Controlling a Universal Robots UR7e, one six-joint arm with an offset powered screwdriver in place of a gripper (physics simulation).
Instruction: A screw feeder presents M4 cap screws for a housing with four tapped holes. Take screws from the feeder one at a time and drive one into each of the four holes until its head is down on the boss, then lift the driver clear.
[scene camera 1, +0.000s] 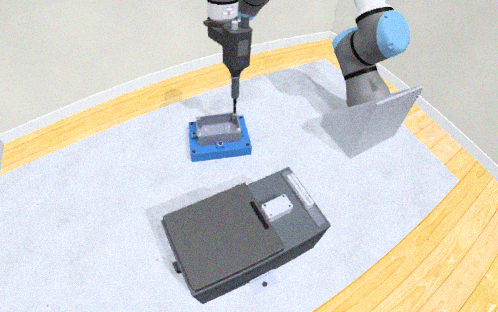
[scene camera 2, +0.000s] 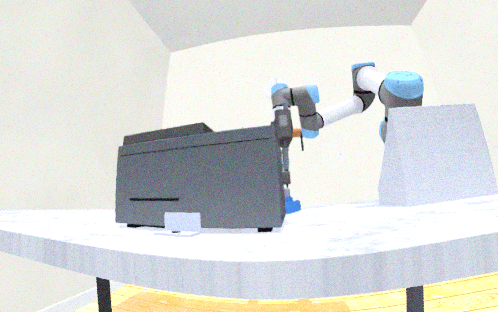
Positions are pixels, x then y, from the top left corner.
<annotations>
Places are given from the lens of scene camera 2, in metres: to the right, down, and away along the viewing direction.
dark grey screw feeder (scene camera 2: 233, 185): -0.02, 0.04, 0.28
</annotations>
